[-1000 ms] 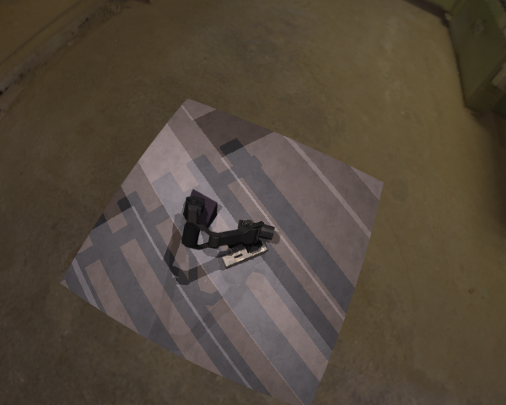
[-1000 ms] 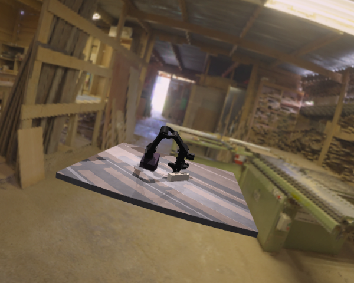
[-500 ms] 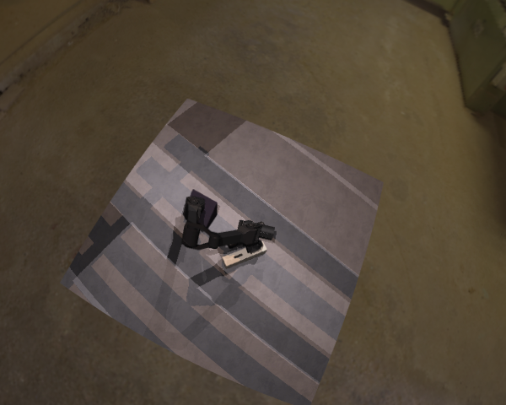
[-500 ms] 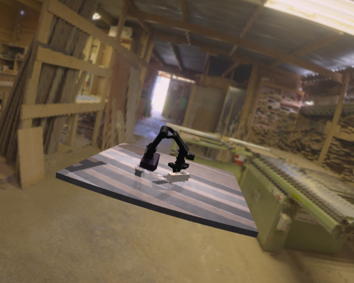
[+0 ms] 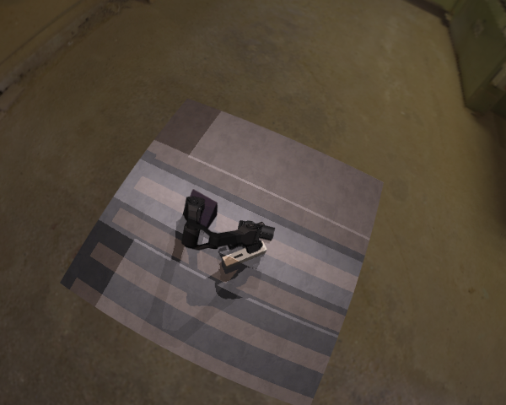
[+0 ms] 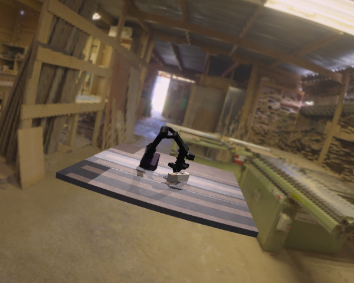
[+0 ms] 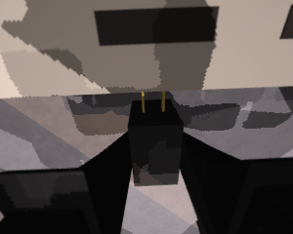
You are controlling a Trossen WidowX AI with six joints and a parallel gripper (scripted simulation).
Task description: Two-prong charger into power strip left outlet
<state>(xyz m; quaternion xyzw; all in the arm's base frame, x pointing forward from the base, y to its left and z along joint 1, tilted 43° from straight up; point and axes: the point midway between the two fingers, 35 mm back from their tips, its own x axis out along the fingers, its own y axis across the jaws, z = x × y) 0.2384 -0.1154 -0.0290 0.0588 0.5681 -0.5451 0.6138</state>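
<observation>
Now: gripper tip 1 cm short of the black two-prong charger, 1 cm to the left of it and 1 cm below it.
</observation>
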